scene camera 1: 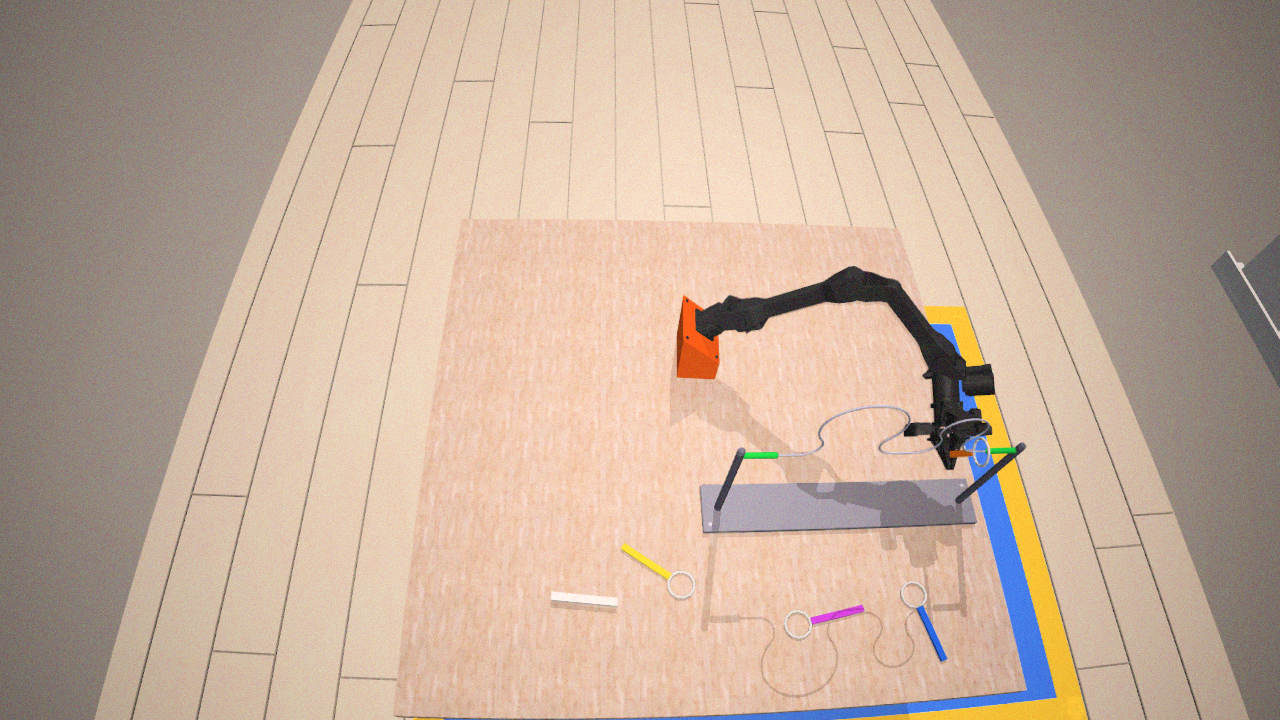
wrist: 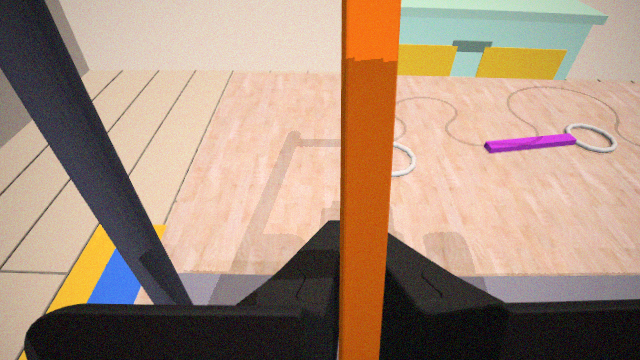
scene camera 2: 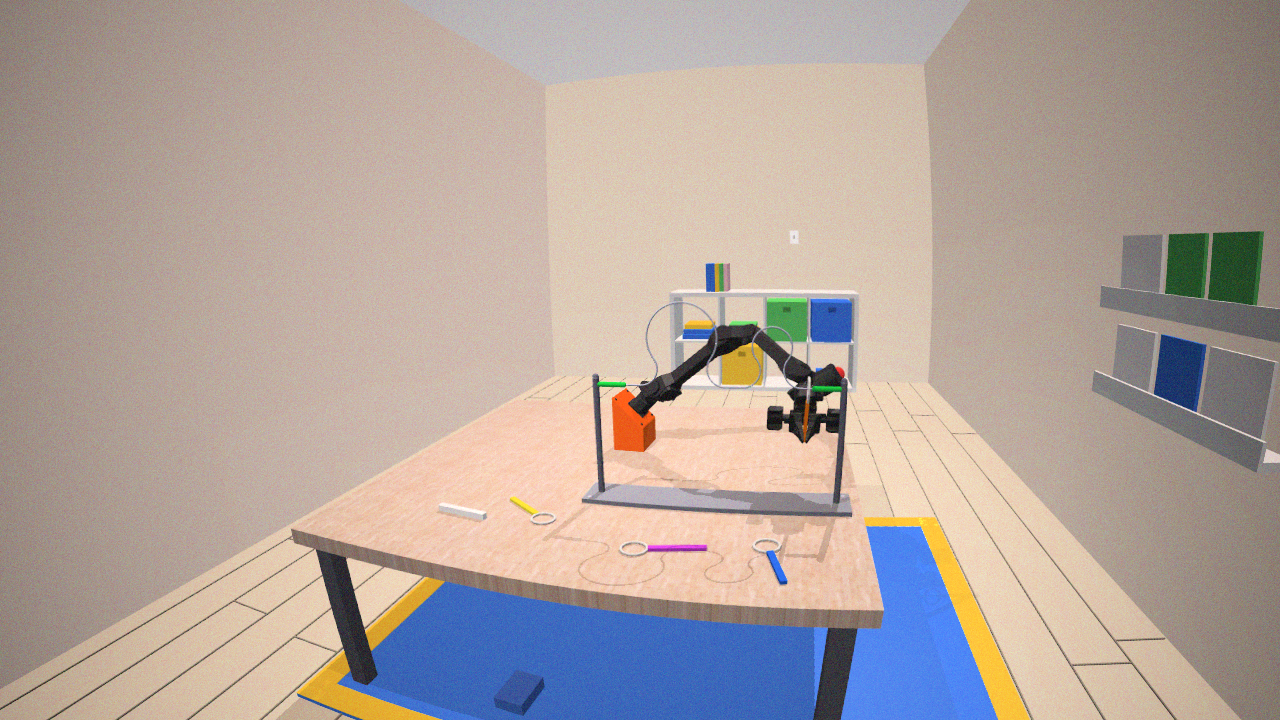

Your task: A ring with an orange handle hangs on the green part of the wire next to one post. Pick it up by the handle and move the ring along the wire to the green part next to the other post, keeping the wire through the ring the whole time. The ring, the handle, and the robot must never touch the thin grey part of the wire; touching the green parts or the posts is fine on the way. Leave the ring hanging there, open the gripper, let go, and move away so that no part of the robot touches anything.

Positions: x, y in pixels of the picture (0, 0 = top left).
Labels:
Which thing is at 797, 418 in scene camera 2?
My gripper.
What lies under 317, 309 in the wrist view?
My gripper.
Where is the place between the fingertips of my gripper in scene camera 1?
949, 469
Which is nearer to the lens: the orange-handled ring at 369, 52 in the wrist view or the magenta-handled ring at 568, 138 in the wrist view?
The orange-handled ring.

